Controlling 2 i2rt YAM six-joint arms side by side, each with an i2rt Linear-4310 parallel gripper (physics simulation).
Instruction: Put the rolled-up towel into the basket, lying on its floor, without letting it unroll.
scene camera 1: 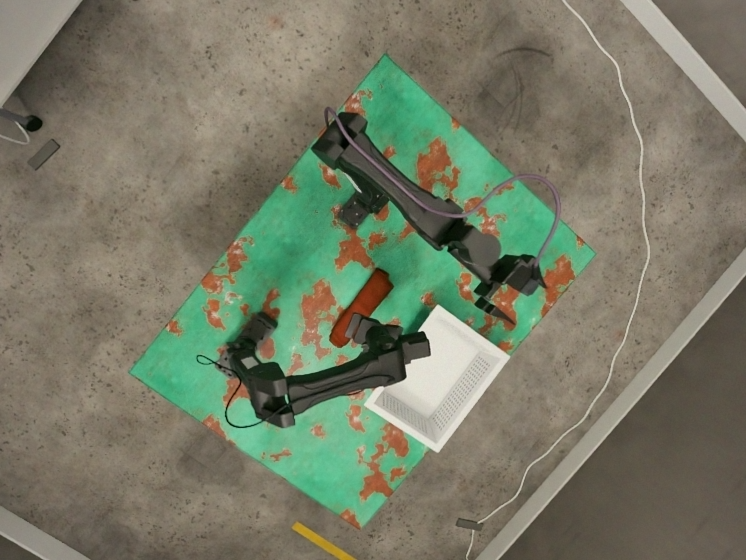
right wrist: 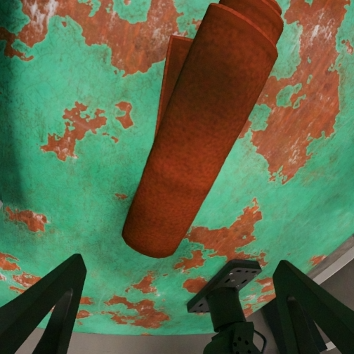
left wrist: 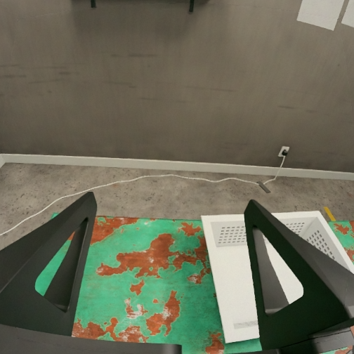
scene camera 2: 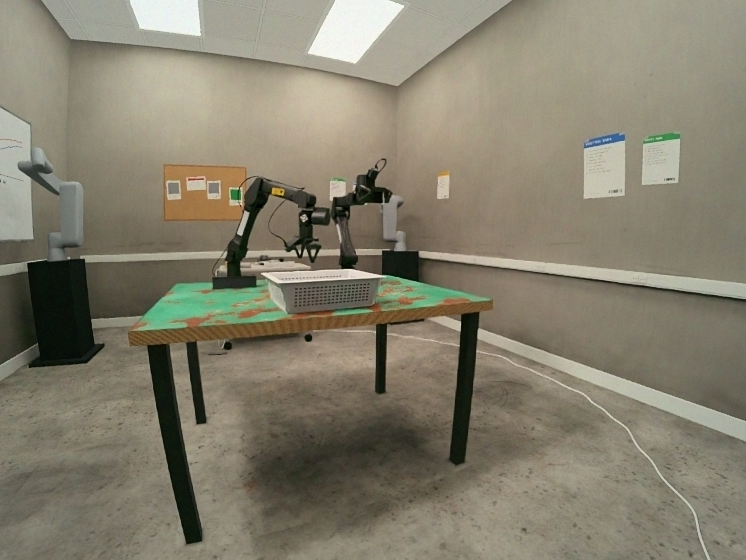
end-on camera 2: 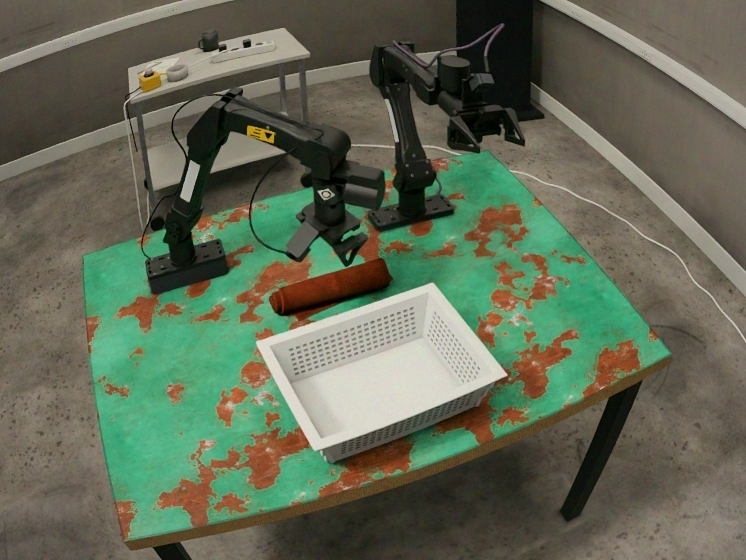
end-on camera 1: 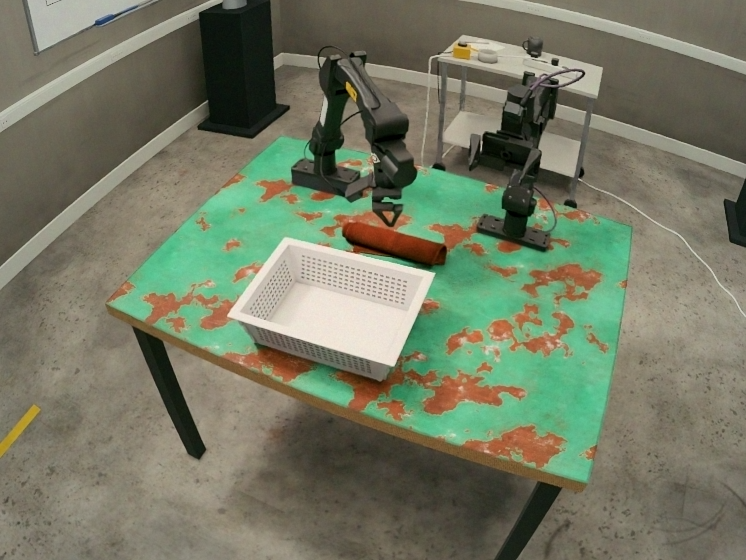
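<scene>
The rust-red rolled-up towel (scene camera 1: pixel 374 293) (end-on camera 1: pixel 394 243) (end-on camera 2: pixel 331 287) (right wrist: pixel 200 130) lies on the table beside the basket. In the right wrist view a short flap shows along its side. The white perforated basket (scene camera 1: pixel 442 376) (scene camera 2: pixel 325 295) (end-on camera 1: pixel 337 313) (end-on camera 2: pixel 379 385) (left wrist: pixel 230 290) stands upright near the table edge with its floor bare. My right gripper (scene camera 2: pixel 307 257) (end-on camera 1: pixel 370 210) (end-on camera 2: pixel 322 261) (right wrist: pixel 180 267) is open, pointing down above the towel, nothing between its fingers. My left gripper (scene camera 1: pixel 529 304) (end-on camera 1: pixel 503 157) (end-on camera 2: pixel 500 146) (left wrist: pixel 172 202) is open and empty, raised high and away from the towel.
The green, rust-patched table (scene camera 1: pixel 385 78) (end-on camera 1: pixel 198 265) (end-on camera 2: pixel 156 361) carries both arm bases. A white cart (end-on camera 1: pixel 590 78) (end-on camera 2: pixel 295 48) with small items stands behind it. A white cable (scene camera 1: pixel 644 204) runs along the floor.
</scene>
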